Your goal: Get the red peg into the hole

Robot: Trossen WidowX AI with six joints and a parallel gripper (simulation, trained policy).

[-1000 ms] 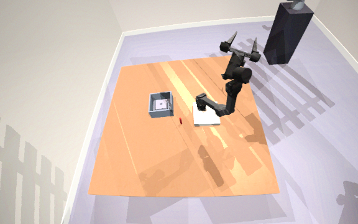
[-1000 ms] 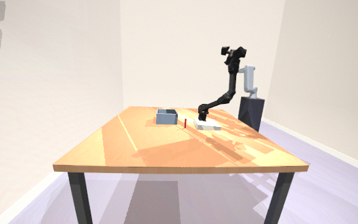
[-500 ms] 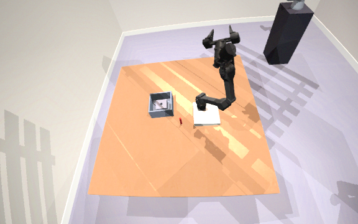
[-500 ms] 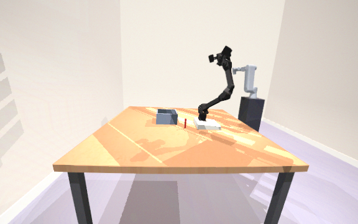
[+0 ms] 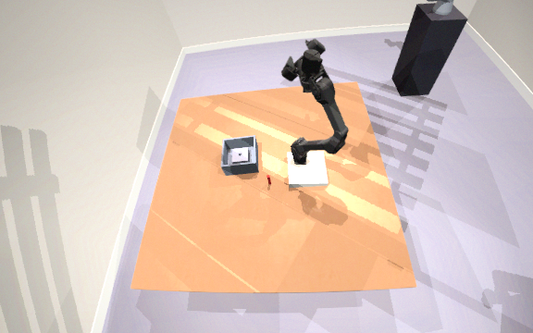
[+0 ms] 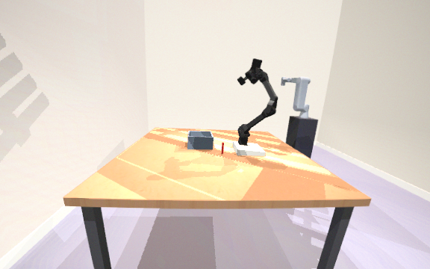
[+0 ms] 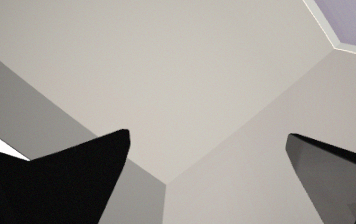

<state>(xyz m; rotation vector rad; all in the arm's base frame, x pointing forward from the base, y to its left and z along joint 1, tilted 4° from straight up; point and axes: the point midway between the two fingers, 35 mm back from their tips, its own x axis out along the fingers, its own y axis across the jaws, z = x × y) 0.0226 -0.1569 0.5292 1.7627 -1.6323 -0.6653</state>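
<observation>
Now: gripper tip 53 cm above the red peg, 31 cm to the right of it and 19 cm short of it. The rest, counted from my gripper tip: grey box: 54 cm below, 35 cm ahead, 14 cm to the left.
</observation>
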